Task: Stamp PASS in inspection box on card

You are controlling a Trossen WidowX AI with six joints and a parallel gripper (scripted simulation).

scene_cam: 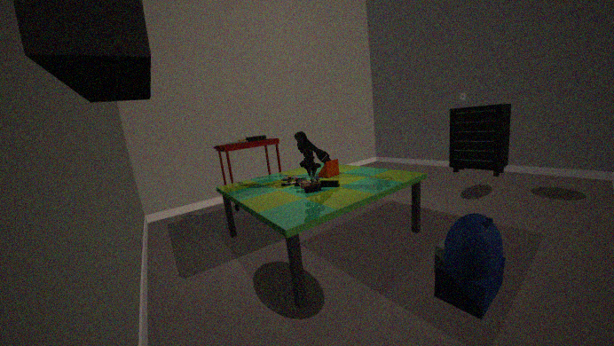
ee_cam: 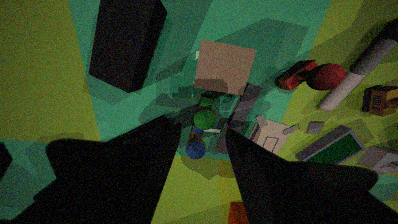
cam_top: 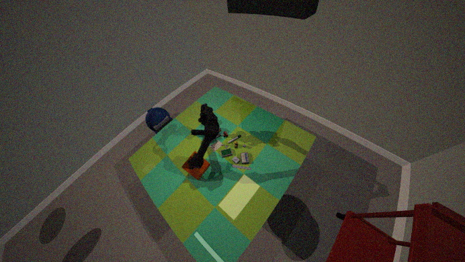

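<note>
Now: the green stamp 60 mm below my gripper tip. From my gripper tip the other things lie so: blue-knobbed stamp 60 mm below, 50 mm behind; then black block 110 mm to the left, 70 mm ahead, 60 mm below; then brown block 60 mm below, 60 mm ahead, 10 mm to the right.
</note>
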